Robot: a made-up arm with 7 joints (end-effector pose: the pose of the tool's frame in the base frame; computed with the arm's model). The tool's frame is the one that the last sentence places. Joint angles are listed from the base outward.
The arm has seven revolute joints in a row. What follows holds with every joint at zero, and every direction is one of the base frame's.
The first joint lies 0.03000 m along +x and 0.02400 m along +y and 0.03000 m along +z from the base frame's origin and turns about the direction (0, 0.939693, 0.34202).
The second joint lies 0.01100 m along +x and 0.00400 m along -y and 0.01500 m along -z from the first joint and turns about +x.
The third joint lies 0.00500 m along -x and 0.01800 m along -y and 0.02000 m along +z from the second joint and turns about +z.
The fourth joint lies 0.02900 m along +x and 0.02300 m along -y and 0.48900 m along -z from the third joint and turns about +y.
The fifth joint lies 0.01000 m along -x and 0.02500 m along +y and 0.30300 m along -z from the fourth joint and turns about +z.
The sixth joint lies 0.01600 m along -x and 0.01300 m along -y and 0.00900 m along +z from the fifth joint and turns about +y.
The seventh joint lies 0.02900 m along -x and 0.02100 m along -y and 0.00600 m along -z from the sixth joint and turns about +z.
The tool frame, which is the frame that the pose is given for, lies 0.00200 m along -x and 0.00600 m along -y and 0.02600 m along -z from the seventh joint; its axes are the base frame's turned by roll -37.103, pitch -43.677 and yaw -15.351 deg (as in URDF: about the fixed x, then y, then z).
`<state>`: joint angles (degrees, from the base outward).
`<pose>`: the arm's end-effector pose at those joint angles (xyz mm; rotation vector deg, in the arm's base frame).
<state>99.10 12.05 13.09 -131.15 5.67 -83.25 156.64</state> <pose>-275.1 76.9 -192.8 90.15 131.18 -75.78</pose>
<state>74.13 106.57 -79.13 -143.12 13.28 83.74 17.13</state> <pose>-241.7 295.1 45.0 -73.79 71.05 -30.05</pose>
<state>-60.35 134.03 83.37 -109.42 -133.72 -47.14 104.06</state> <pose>-354.4 137.9 323.0 -171.34 12.83 45.76</pose>
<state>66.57 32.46 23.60 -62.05 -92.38 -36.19 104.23</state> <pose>-442.9 433.8 -359.0 -26.91 -35.99 -19.04</pose>
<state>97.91 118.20 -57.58 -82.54 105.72 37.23 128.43</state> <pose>-254.3 538.6 96.3 110.91 3.34 42.24</pose>
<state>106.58 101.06 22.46 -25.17 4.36 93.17 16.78</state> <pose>-141.6 710.9 214.8 70.70 91.89 6.35</pose>
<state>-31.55 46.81 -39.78 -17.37 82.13 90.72 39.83</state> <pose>467.6 397.1 -442.3 -16.61 -21.50 49.56</pose>
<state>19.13 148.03 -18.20 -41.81 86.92 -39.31 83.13</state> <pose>381.9 524.0 451.2 7.69 -140.81 -69.42</pose>
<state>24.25 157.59 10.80 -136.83 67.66 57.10 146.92</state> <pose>316.2 189.9 134.1 14.28 -86.84 3.36</pose>
